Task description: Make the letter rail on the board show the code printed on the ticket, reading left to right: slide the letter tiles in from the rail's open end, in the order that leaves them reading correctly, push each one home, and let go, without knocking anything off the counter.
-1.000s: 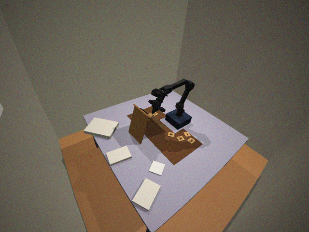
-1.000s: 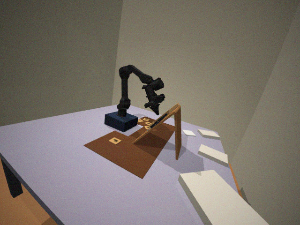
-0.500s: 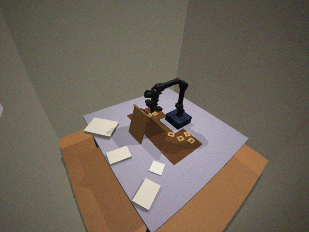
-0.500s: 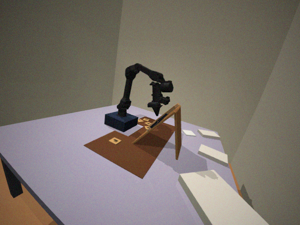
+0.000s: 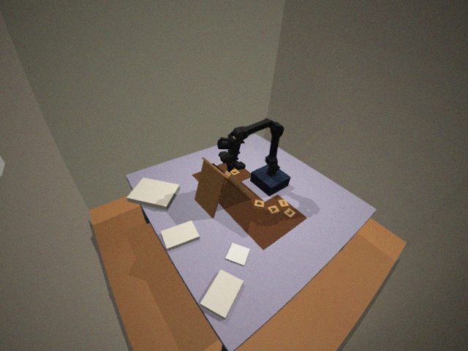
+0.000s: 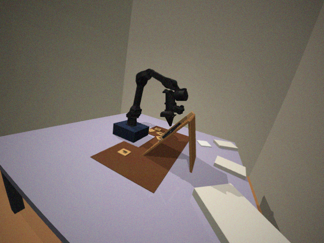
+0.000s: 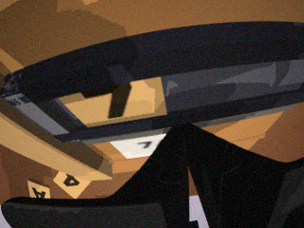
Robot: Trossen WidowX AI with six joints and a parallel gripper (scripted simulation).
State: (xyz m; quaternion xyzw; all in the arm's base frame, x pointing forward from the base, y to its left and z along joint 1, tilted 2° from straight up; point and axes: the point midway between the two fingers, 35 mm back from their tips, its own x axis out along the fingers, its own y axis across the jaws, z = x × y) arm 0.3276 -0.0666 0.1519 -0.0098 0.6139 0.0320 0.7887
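The tan tile marked 7 is 3 cm to the left of my gripper tip, 2 cm ahead of it and 1 cm below it. Round my gripper tip: white card (39 cm to the left, 21 cm ahead, 19 cm below); white ticket (9 cm below, 4 cm behind, 2 cm to the left); brown mat (19 cm below, 14 cm behind, 6 cm to the left).
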